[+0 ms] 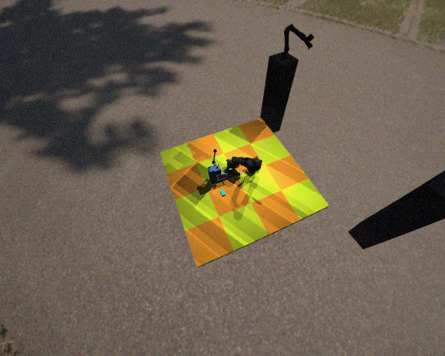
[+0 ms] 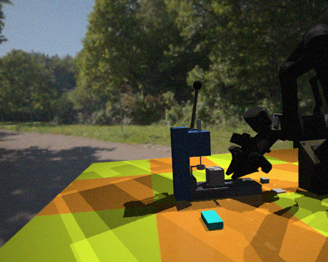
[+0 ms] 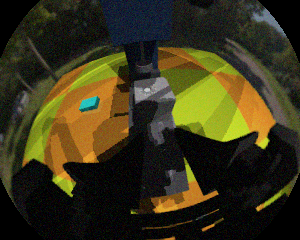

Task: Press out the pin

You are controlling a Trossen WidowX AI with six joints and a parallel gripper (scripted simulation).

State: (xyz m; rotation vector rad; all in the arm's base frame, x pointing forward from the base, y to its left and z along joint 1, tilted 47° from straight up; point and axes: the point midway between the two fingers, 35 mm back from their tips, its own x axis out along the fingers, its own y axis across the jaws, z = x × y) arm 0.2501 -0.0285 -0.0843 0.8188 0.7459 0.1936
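My gripper tip is 22 cm below the lever, 8 cm short of it and 7 cm to the left of it. Also, from my gripper tip: thin punch (10 cm above, 9 cm ahead); then small grey cube (15 cm behind, 4 cm to the right, 4 cm below); then flat grey plate (14 cm behind, 5 cm to the left, 5 cm below).
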